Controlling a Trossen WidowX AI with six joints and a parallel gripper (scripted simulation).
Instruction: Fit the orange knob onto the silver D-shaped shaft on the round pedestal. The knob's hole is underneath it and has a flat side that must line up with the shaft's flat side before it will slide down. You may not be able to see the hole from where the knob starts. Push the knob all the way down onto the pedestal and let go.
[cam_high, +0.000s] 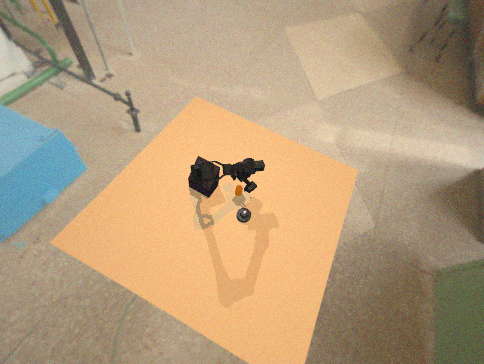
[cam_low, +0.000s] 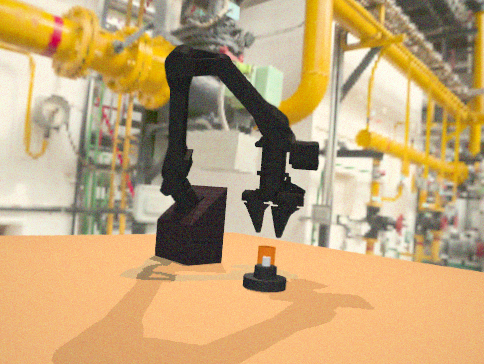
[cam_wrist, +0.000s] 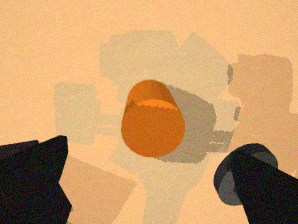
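Right now the orange knob is 40 mm below my gripper tip. The rest, counted from my gripper tip: round black pedestal 110 mm ahead, 100 mm to the right, 60 mm below.
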